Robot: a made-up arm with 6 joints.
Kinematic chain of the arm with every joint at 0, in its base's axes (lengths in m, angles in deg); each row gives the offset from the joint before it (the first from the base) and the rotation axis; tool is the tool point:
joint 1: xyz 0 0 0.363 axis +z
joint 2: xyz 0 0 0 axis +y
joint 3: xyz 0 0 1.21 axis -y
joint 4: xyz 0 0 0 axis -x
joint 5: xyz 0.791 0 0 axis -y
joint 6: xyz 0 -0.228 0 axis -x
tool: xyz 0 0 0
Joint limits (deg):
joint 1: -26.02..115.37
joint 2: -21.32..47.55
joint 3: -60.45..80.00
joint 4: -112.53..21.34
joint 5: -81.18..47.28
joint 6: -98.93..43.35
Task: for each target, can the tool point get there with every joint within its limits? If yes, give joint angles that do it. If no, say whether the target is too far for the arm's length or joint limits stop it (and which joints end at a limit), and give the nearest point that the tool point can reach.
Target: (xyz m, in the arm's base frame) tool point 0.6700 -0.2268 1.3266
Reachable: yes | joints 0.06 -3.93 -20.81 -3.65 -18.12 -58.60
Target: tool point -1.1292 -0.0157 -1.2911
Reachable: no: joint limits stop it (at a limit: joint 1, joint 2, joint 4) | nearest point -0.4023 0.6444 0.3729 | short by 1.932 m
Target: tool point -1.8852 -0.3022 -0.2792
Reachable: no: joint limits stop it (at a limit: joint 1, joint 2, joint 4) | nearest point -0.3779 0.5930 0.3847 | short by 1.875 m
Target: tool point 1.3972 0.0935 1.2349
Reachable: yes | joints 7.05 29.65 32.12 -69.82 27.20 -25.34
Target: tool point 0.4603 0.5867 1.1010
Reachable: yes | joints 50.84 3.31 -15.46 -93.42 -65.94 -17.93
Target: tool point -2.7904 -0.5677 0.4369
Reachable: no: too far | nearest point -0.3714 0.5794 0.4369 | short by 2.677 m
